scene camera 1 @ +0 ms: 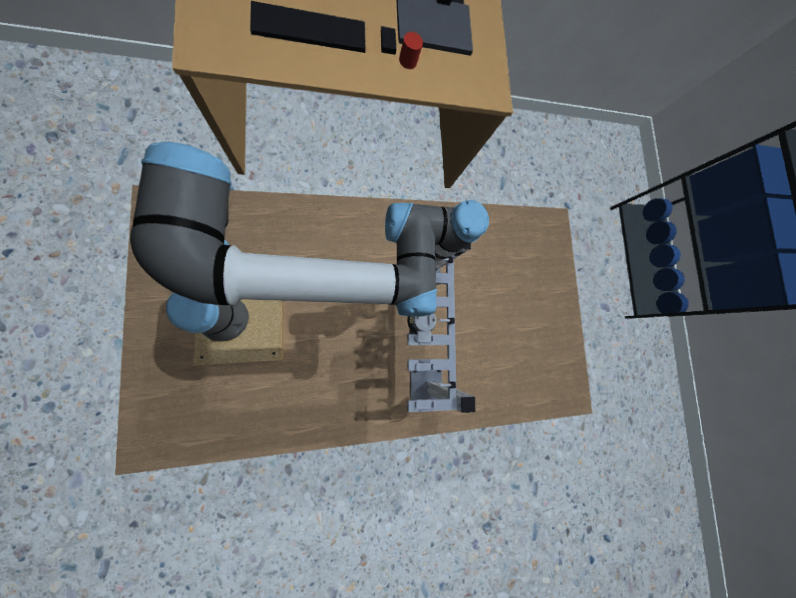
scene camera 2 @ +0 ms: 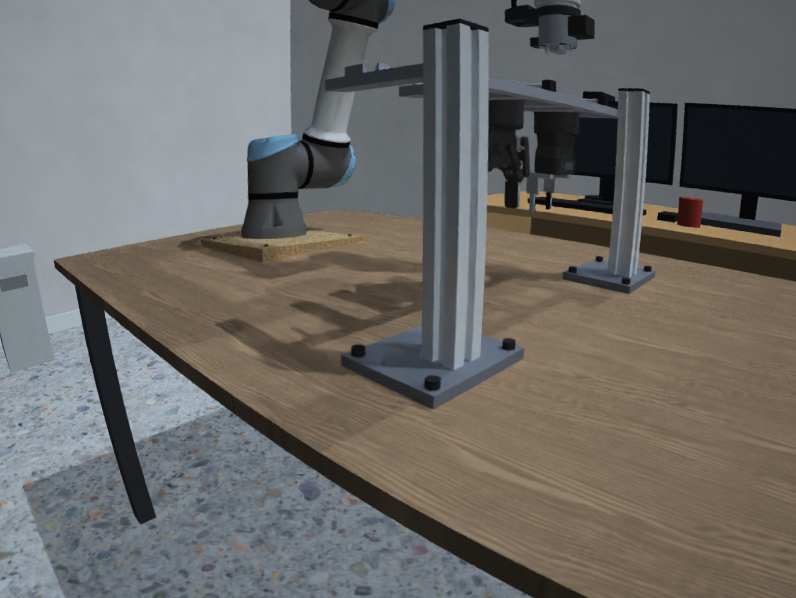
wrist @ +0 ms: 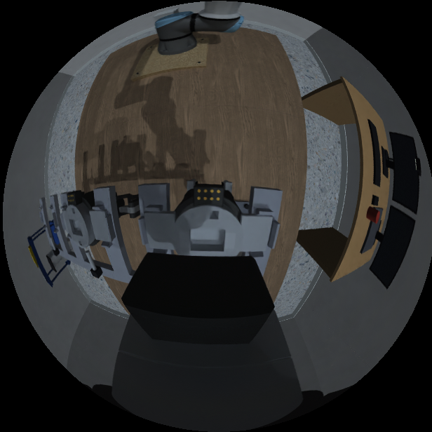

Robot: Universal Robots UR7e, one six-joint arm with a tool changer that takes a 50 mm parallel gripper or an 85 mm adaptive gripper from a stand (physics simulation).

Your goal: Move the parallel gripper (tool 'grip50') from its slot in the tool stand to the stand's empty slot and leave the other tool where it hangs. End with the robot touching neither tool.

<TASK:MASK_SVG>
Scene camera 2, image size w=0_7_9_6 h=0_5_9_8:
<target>adaptive gripper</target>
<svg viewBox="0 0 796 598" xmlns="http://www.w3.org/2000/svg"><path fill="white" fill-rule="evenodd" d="M524 99L489 100L488 172L492 171L493 168L498 168L503 172L505 179L508 180L508 182L505 182L504 203L507 208L519 207L520 183L523 181L523 178L530 175L528 137L516 137L515 135L516 130L523 128Z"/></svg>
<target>parallel gripper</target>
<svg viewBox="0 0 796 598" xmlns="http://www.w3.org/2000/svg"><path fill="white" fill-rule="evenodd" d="M580 112L534 112L534 133L537 134L538 146L535 154L535 170L530 172L529 177L527 177L526 193L530 194L529 212L535 212L536 194L539 194L540 178L544 179L546 209L550 210L552 208L552 193L556 193L556 177L568 179L571 174L575 174L576 157L574 143L575 136L579 135Z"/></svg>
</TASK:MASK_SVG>
